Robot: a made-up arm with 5 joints.
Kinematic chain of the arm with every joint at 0, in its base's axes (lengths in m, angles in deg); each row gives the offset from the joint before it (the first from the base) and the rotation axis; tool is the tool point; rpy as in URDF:
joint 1: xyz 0.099 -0.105 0.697 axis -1 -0.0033 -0.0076
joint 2: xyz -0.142 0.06 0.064 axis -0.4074 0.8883 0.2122
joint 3: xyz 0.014 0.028 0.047 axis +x
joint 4: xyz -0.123 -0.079 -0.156 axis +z
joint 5: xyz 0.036 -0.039 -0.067 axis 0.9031 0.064 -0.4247
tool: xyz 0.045 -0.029 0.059 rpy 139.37 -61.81 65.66
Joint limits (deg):
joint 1: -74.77..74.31
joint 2: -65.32..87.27
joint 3: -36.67..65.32
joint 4: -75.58..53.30
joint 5: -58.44..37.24
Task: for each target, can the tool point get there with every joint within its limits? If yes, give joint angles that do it. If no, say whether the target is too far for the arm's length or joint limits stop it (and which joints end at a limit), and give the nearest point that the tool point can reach.
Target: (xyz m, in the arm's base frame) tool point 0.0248 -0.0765 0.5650
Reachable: yes | joints 15.70 -39.49 26.89 -10.20 10.99
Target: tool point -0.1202 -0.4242 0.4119
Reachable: no: joint limits stop it (at a limit: joint 1, joint 3, joint 5) | nearest point -0.1158 -0.3392 0.5660 | short by 0.176 m
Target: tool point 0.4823 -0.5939 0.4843
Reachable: no: too far | nearest point 0.0847 -0.3711 0.6476 | short by 0.484 m
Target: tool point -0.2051 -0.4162 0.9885
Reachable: no: joint limits stop it (at a limit: joint 2, joint 4, joint 5) | nearest point -0.1521 -0.3136 0.8919 | short by 0.151 m
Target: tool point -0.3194 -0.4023 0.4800
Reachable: no: joint limits stop it (at a limit: joint 1, joint 3, joint 4, joint 5) | nearest point -0.2003 -0.3053 0.5692 | short by 0.178 m
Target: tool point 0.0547 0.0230 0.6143
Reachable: yes | joints -6.88 -51.92 37.65 -21.31 0.42
